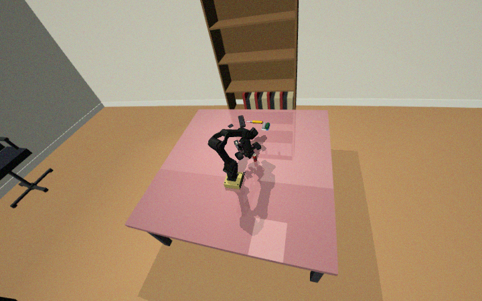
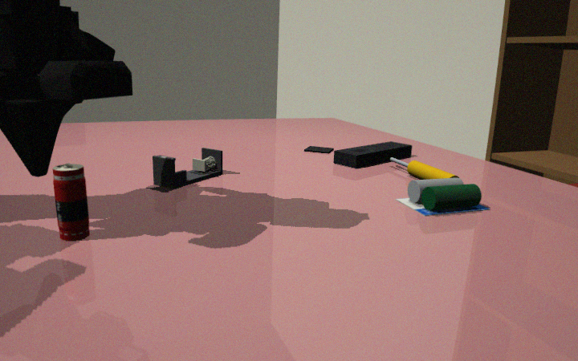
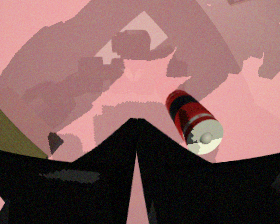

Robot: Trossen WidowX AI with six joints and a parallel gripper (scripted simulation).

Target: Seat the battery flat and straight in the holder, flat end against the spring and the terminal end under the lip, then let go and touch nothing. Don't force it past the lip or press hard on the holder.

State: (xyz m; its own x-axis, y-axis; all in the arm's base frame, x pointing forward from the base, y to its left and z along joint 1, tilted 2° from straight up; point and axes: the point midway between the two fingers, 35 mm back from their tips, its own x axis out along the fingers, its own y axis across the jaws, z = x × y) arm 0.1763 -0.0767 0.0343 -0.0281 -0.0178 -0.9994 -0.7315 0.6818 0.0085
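The battery is 3 cm ahead of my gripper tip, 3 cm to the right of it and 2 cm below it. The rest, counted from my gripper tip: yellow-handled screwdriver 47 cm ahead, 9 cm to the left, 4 cm below; black battery door 40 cm ahead, 30 cm to the left, 5 cm below; black remote 47 cm ahead, 21 cm to the left, 3 cm below.
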